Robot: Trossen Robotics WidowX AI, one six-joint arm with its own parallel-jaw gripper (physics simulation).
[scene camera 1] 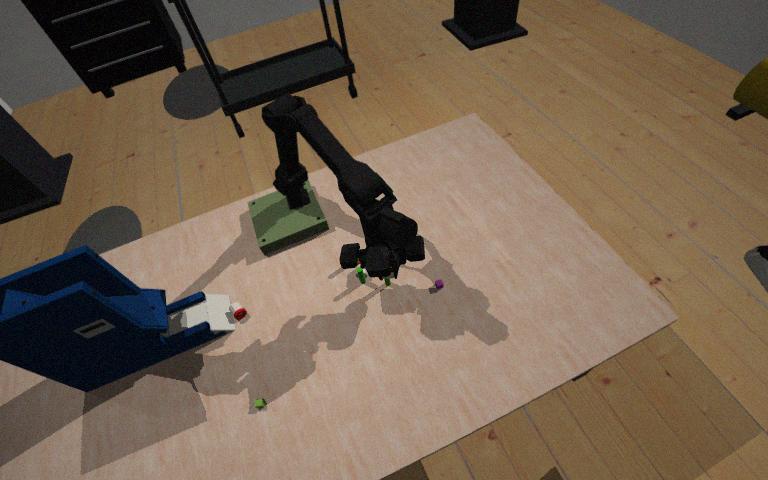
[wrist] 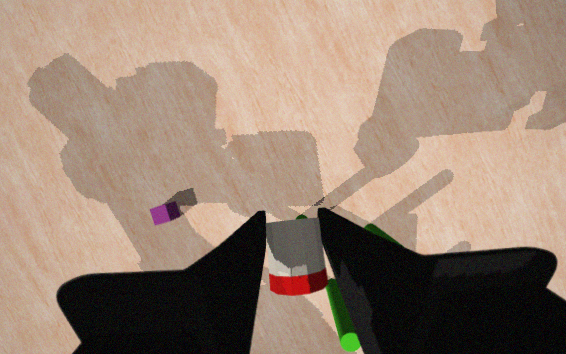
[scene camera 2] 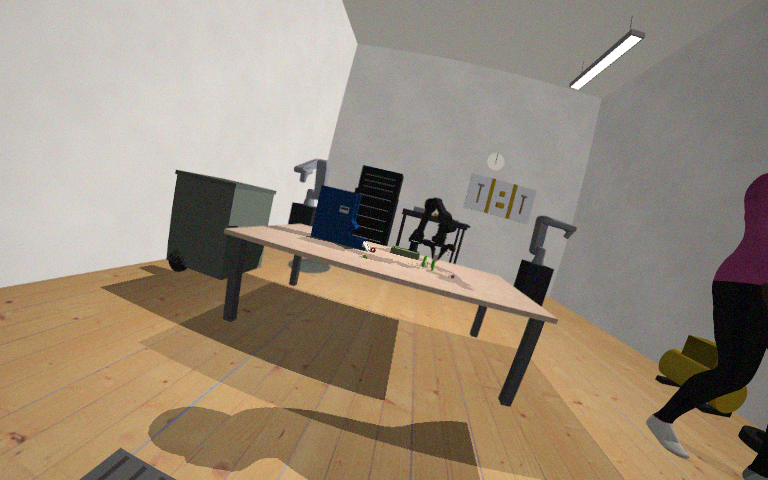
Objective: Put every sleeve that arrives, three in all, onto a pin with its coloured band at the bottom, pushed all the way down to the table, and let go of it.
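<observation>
My gripper [wrist: 291, 216] is shut on a pale grey sleeve [wrist: 295, 247]. Its red band shows at the lower end in the wrist view. Three green pins stand on the table. One pin [scene camera 1: 387, 280] [wrist: 301, 218] is mostly hidden behind the held sleeve; I cannot tell whether it enters it. Another pin [scene camera 1: 361, 275] [wrist: 341, 312] stands beside the sleeve. A third pin [wrist: 382, 235] is mostly behind a finger. Small red and white parts show beside the pins in scene camera 1; whose they are is unclear. Another sleeve [scene camera 1: 238, 310] [scene camera 2: 372, 249] lies at the chute's end, red band outward.
The blue feeder [scene camera 1: 50, 333] [scene camera 2: 334, 215] with its white chute plate [scene camera 1: 219, 311] stands at the left. A purple cube [scene camera 1: 438, 284] [scene camera 2: 452, 276] [wrist: 162, 214] lies near the pins. A green cube [scene camera 1: 259, 403] [scene camera 2: 365, 256] lies farther off. The arm stands on a green base [scene camera 1: 283, 226] [scene camera 2: 404, 252].
</observation>
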